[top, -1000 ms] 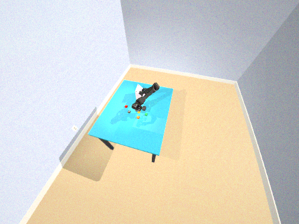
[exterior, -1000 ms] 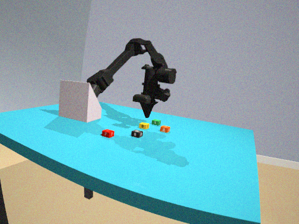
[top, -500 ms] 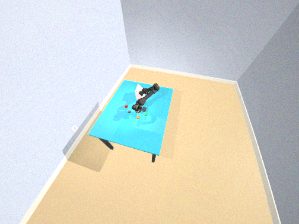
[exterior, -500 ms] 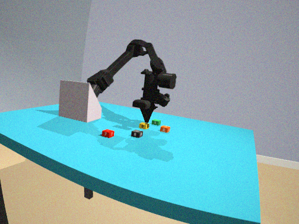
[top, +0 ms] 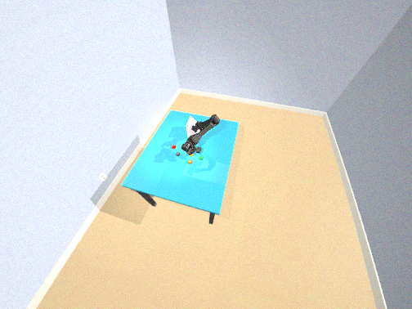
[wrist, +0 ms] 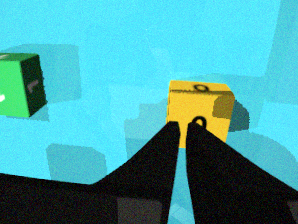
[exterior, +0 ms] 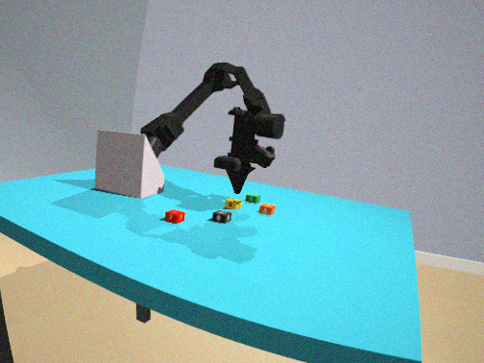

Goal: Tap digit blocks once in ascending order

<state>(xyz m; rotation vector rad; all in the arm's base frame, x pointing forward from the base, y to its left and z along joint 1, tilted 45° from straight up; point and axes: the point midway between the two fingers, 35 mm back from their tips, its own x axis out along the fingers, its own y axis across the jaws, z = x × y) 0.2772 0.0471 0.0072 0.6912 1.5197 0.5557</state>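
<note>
My gripper tip is 30 mm above the yellow block, 10 mm to the left of it and 10 mm past it. Round my gripper tip: green block (100 mm to the left, 30 mm below, 20 mm ahead); dark grey block (140 mm to the right, 30 mm below, 20 mm ahead); orange block (80 mm ahead, 30 mm below).
</note>
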